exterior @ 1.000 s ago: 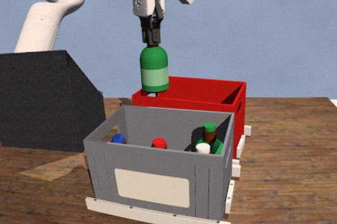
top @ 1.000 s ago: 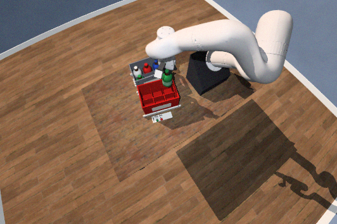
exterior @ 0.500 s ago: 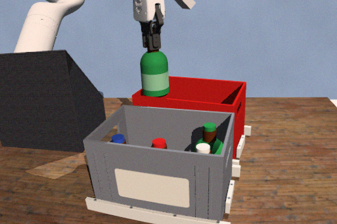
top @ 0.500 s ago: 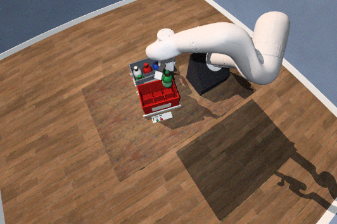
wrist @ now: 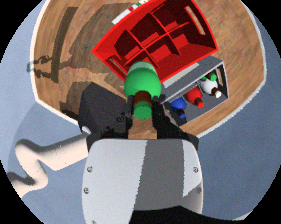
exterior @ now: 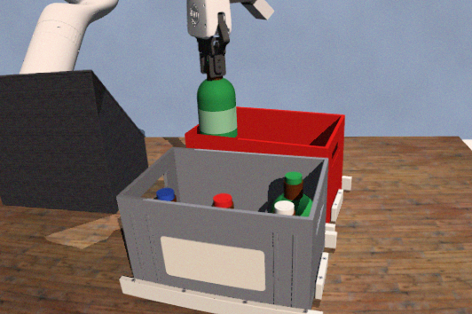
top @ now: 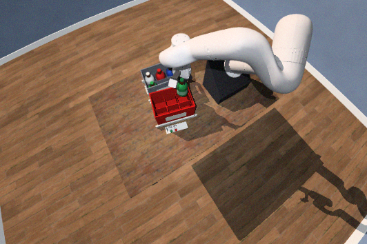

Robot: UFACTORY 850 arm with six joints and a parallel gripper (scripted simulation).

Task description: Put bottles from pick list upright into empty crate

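Right now my hand is 10 cm short of the red crate, 1 cm to the right of it and 22 cm above it. The rest, counted from my hand: grey crate 3 cm ahead, 21 cm to the right, 22 cm below; then blue-capped bottle 7 cm behind, 23 cm to the right, 21 cm below; then green-capped bottle 12 cm ahead, 20 cm to the right, 21 cm below.
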